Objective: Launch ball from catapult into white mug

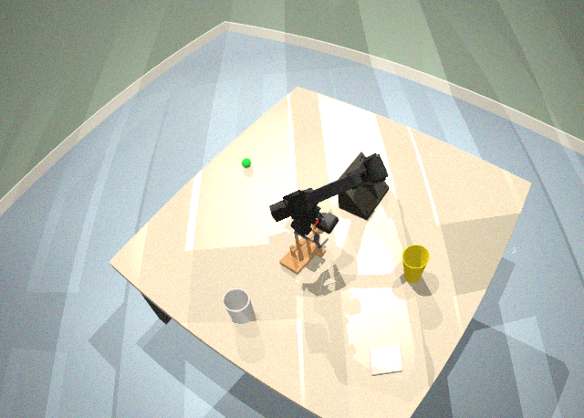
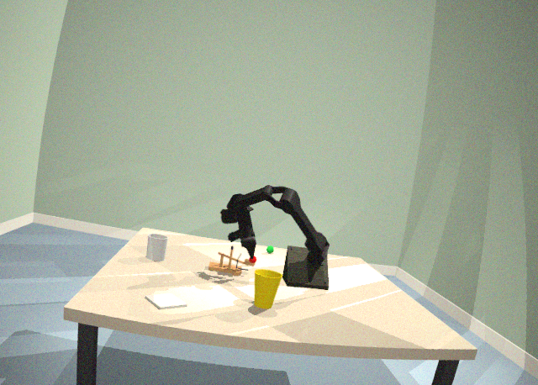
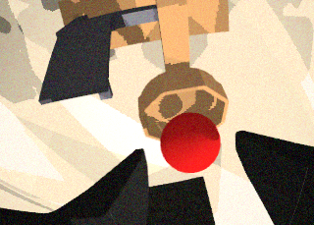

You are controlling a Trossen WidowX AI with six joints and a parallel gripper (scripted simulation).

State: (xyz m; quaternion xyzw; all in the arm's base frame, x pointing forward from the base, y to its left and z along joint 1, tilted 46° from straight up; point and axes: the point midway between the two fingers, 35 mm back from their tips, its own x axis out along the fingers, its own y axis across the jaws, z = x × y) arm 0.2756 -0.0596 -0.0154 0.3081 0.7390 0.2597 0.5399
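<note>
My gripper tip is 10 mm above the red ball. The rest, counted from my gripper tip: white mug 400 mm ahead, 80 mm to the right, 50 mm below; wooden catapult 70 mm ahead, 10 mm to the left, 20 mm below; yellow cup 30 mm ahead, 380 mm to the left, 40 mm below.
</note>
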